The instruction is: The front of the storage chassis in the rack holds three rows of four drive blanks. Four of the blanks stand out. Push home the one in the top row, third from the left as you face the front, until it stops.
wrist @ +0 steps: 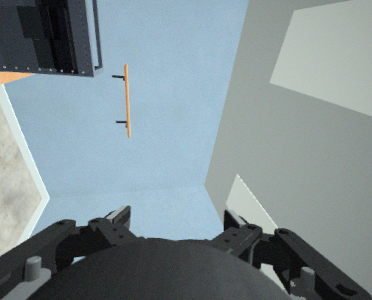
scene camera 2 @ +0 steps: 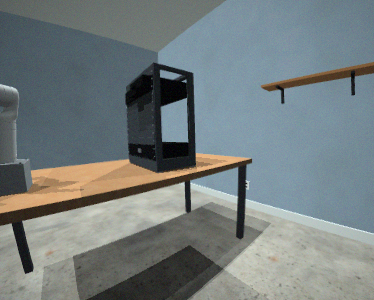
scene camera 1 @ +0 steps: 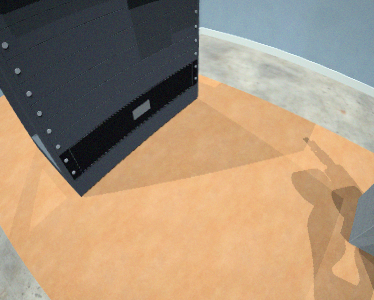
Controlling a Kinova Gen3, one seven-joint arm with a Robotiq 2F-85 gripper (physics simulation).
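Seen in the pictures: gripper, fingertip midpoint: (wrist: 177,218); arm's base, origin of the base link: (scene camera 2: 4,161).
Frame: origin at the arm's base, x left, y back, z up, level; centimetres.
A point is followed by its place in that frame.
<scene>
The dark rack (scene camera 1: 100,158) {y -72.2, x 17.2, z -6.1 cm} (scene camera 2: 158,120) {y -68.8, x -23.4, z 17.0 cm} (wrist: 86,35) {y -69.0, x -6.2, z 48.8 cm} stands upright on the table. In scene camera 1 the lower part of its front shows, with a black panel bearing a grey label near the bottom. In the wrist view part of the rack shows at the upper left, turned sideways, with a black unit in it. The rows of drive blanks cannot be told apart in any view, nor can which ones stand out. My gripper (wrist: 177,218) {y 16.2, x -11.9, z 73.2 cm} is open and empty, well away from the rack, with wall and ceiling behind its fingers.
The wooden table (scene camera 1: 175,240) {y -47.1, x 23.1, z -13.0 cm} (scene camera 2: 220,164) {y -110.1, x -37.4, z -13.0 cm} carries the rack and the grey arm base (scene camera 1: 365,225) {y -8.9, x 3.8, z -6.2 cm} (scene camera 2: 15,175) {y -4.3, x -8.6, z -5.4 cm}. A wooden wall shelf (scene camera 2: 320,78) (wrist: 127,100) on black brackets hangs on the blue wall beyond the rack. The arm's shadow falls on the table.
</scene>
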